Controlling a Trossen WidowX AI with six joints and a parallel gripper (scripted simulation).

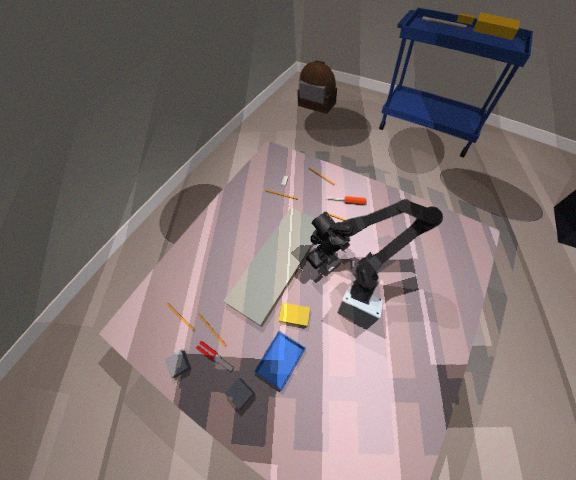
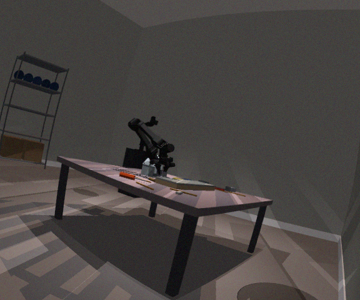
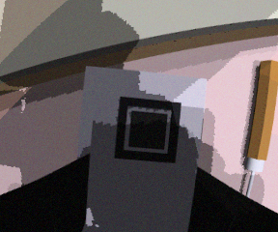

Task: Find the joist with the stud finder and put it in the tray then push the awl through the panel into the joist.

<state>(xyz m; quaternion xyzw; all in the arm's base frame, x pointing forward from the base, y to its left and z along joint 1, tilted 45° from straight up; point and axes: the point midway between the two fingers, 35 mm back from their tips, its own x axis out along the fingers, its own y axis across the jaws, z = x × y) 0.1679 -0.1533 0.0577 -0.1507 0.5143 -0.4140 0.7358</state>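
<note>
Now: gripper tip 9 cm to the left of the awl, 4 cm past it and 4 cm above it. The rest, counted from my gripper tip: yellow block: 27 cm to the left, 3 cm below, 2 cm ahead; then stud finder: 2 cm above; then blue tray: 44 cm to the left, 3 cm below, 1 cm ahead.
</note>
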